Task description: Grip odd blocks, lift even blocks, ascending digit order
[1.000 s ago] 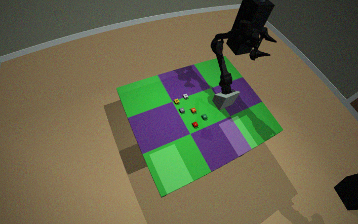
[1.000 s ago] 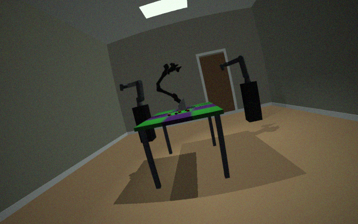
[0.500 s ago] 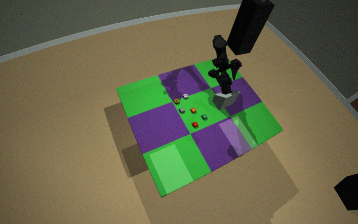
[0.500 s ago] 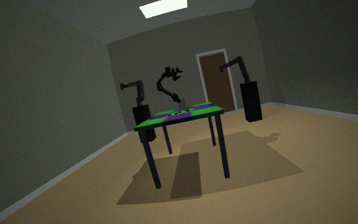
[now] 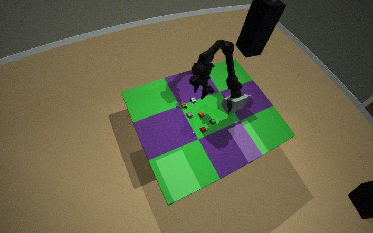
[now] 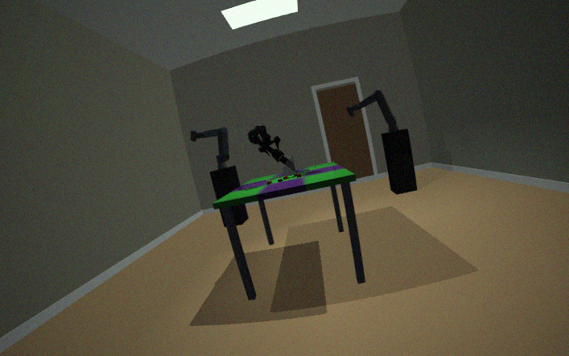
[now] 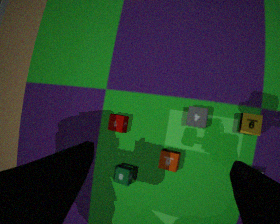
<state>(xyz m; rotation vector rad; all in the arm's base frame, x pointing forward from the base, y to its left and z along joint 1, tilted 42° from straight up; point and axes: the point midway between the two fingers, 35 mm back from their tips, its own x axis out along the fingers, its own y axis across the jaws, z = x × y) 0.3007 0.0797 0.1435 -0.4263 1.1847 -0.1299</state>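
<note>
Right now my gripper tip is 10 mm past the red block, 150 mm to the right of it and 210 mm above it. From my gripper tip the other things lie so: grey block: 30 mm ahead, 210 mm below; white block: 40 mm behind, 110 mm to the right, 210 mm below; yellow block: 40 mm ahead, 80 mm to the right, 210 mm below.
</note>
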